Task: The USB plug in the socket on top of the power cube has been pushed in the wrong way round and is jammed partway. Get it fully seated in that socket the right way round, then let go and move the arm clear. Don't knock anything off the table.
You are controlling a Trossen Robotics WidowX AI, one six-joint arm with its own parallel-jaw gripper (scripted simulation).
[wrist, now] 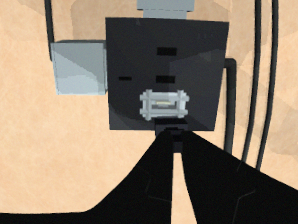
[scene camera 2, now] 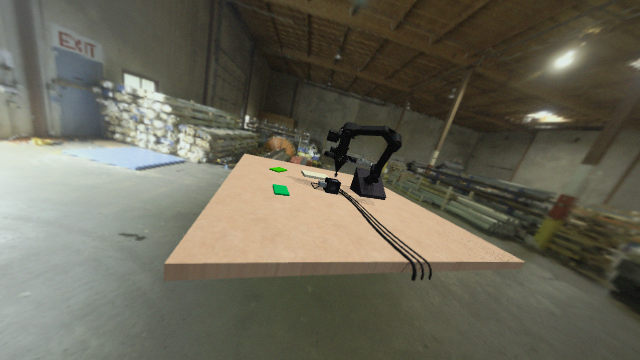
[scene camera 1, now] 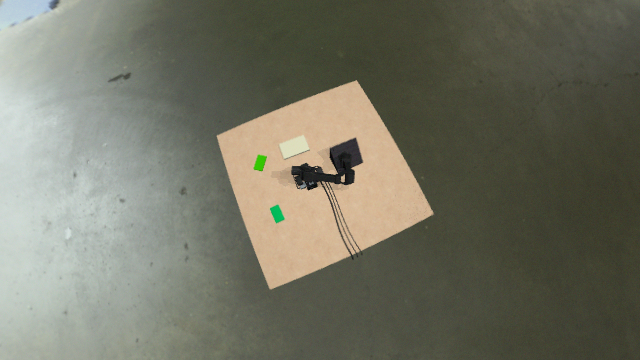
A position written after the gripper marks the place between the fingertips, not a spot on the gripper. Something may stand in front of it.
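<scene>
A power cube [wrist: 162, 54] and a USB socket [wrist: 154, 104] are visible, along with a USB plug [wrist: 174, 124], which is held by the gripper [wrist: 175, 140].
</scene>
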